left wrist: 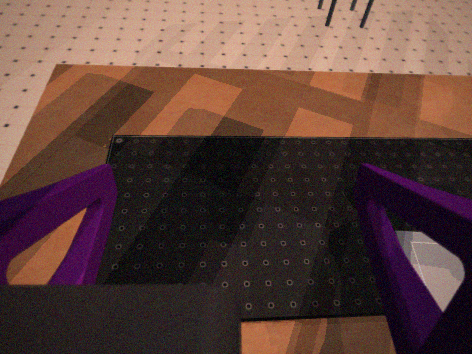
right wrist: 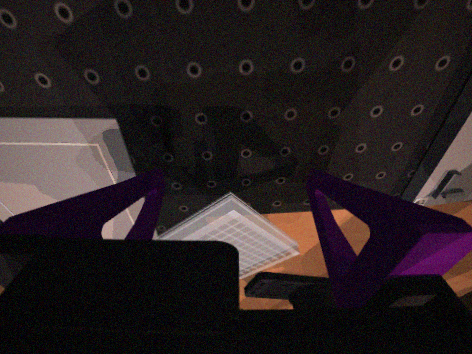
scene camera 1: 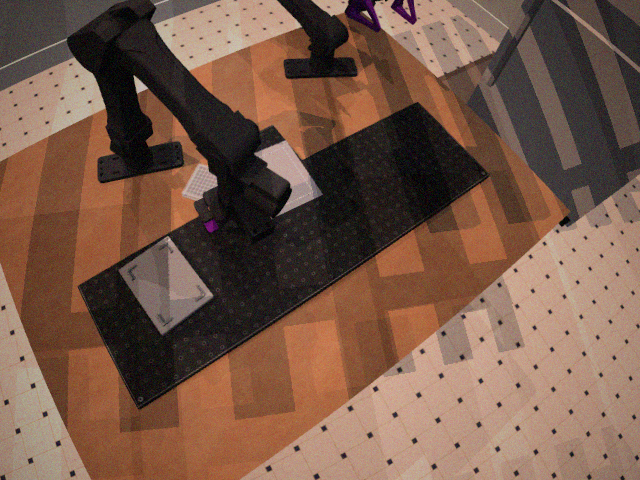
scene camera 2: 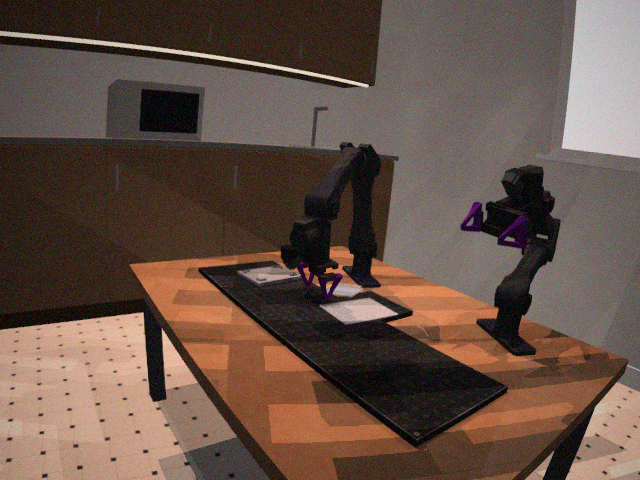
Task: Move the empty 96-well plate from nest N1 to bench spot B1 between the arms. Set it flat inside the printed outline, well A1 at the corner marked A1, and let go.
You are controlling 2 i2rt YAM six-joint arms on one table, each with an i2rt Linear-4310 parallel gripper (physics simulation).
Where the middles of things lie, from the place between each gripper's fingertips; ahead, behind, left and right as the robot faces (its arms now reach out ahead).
Right now my left hand is 20 mm short of the grey pad with printed outline [scene camera 1: 281, 159], 300 mm to the left of it and 270 mm above it. The rest, counted from my left hand: grey pad with corner brackets [scene camera 1: 169, 290] (80 mm ahead, 620 mm to the right, 260 mm below); white well plate [scene camera 1: 201, 180] (50 mm behind, 420 mm to the right, 270 mm below).
Now: right hand 9 cm past the white well plate and 1 cm to the right of it. Round my right hand: grey pad with corner brackets: 4 cm ahead, 19 cm to the right; then grey pad with printed outline: 3 cm behind, 14 cm to the left, 1 cm below.
